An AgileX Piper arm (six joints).
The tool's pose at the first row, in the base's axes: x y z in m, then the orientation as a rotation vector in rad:
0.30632 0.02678 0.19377 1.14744 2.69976 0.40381
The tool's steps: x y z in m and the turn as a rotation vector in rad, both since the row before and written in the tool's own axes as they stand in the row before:
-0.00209 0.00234 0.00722 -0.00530 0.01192 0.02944
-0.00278 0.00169 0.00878 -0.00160 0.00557 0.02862
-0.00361 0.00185 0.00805 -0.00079 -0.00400 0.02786
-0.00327 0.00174 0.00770 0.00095 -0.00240 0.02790
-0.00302 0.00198 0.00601 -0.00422 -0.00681 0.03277
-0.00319 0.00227 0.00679 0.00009 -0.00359 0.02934
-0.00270 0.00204 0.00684 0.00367 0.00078 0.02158
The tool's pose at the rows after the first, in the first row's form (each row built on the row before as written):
0.31127 0.02810 0.18780 1.18838 2.69318 0.42329
0.31662 0.02878 0.18015 1.22849 2.68296 0.43337
0.32239 0.02875 0.17323 1.26657 2.66505 0.43526
0.32776 0.02873 0.16658 1.30516 2.64888 0.43605
0.33267 0.02861 0.16158 1.34814 2.62301 0.44057
0.33812 0.02853 0.15594 1.38778 2.60349 0.44165
0.34310 0.02862 0.15016 1.41840 2.59355 0.44067

